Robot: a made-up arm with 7 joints.
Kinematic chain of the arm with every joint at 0, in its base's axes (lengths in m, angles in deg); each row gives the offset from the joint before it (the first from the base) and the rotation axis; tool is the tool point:
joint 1: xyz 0 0 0.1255 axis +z
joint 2: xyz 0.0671 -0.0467 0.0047 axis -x
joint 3: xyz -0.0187 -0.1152 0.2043 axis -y
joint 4: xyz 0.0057 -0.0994 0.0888 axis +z
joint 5: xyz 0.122 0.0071 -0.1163 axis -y
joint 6: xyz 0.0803 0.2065 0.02 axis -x
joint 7: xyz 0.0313 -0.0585 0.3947 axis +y
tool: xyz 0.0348 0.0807 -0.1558
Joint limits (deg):
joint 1: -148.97..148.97
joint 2: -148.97..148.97
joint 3: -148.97..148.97
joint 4: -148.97..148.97
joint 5: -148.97..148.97
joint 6: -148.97..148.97
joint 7: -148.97..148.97
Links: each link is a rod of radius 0.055 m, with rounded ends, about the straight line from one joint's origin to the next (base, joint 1, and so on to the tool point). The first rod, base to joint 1, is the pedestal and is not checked.
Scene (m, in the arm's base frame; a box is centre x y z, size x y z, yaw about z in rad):
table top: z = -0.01
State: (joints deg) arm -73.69 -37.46 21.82 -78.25 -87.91 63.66 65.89
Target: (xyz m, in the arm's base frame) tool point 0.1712 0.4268 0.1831
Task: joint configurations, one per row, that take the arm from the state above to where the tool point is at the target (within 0.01 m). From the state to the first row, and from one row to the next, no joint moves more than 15 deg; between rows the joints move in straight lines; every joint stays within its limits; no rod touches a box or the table.
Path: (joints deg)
1: -61.93 -26.33 23.00 -65.25 -87.29 68.03 72.09
2: -50.17 -15.21 24.18 -52.25 -86.67 72.39 78.30
3: -38.41 -4.08 25.35 -39.26 -86.05 76.76 84.50
4: -26.65 7.04 26.53 -26.26 -85.43 81.12 90.70
5: -14.89 18.17 27.71 -13.26 -84.81 85.49 96.90
6: -3.13 29.30 28.89 -0.26 -84.20 89.85 103.11

